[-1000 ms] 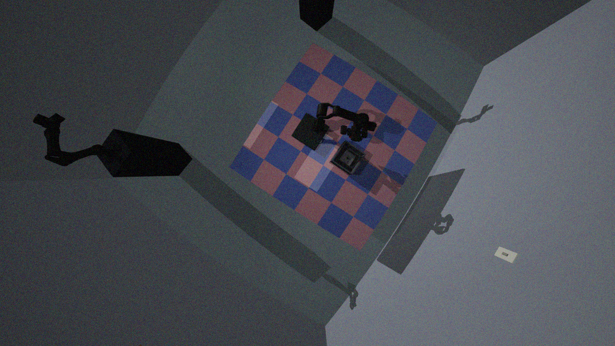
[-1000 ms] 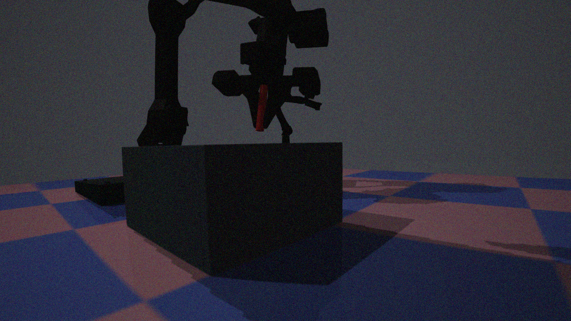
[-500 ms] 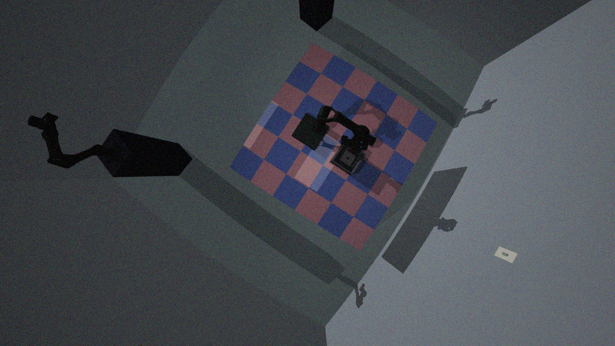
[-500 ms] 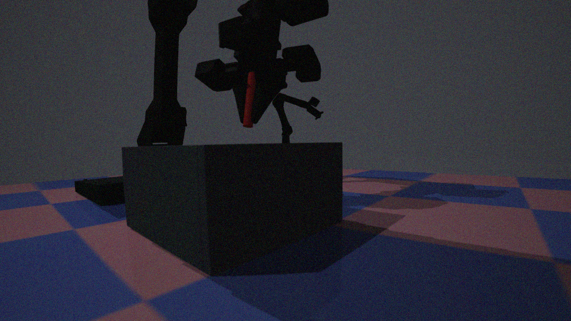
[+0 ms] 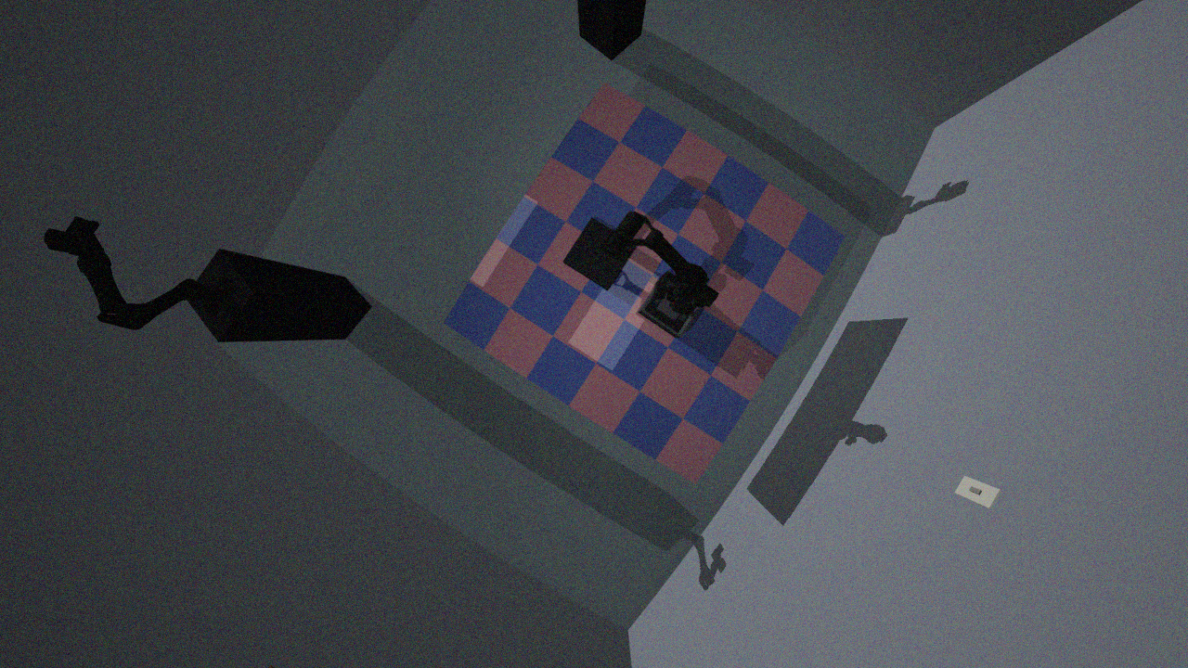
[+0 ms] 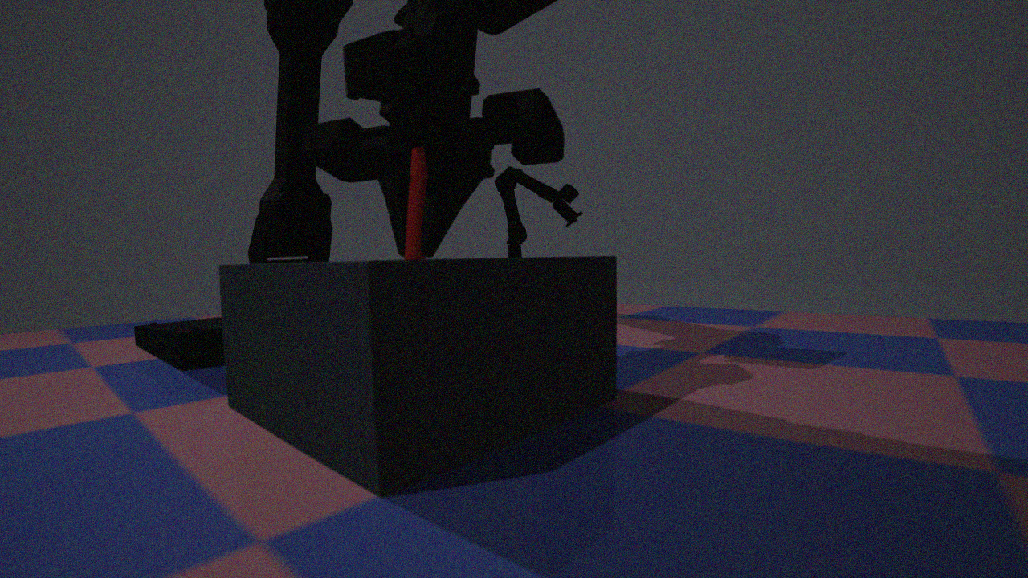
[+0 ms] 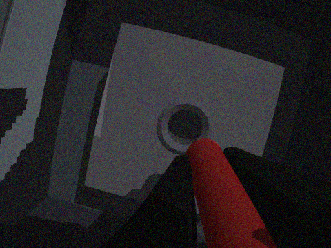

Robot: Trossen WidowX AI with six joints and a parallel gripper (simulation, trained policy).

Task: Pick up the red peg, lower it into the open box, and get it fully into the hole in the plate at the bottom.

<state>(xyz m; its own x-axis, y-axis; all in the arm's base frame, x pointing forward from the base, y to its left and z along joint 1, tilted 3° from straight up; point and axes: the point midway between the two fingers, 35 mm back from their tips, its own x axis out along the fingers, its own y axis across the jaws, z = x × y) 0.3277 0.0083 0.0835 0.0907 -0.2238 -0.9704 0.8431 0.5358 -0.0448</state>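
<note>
Right now my gripper tip is 1 cm short of the grey plate and 5 cm above it. From my gripper tip the other things lie so: dark box (1 cm ahead, 7 cm below); red peg (3 cm above).
</note>
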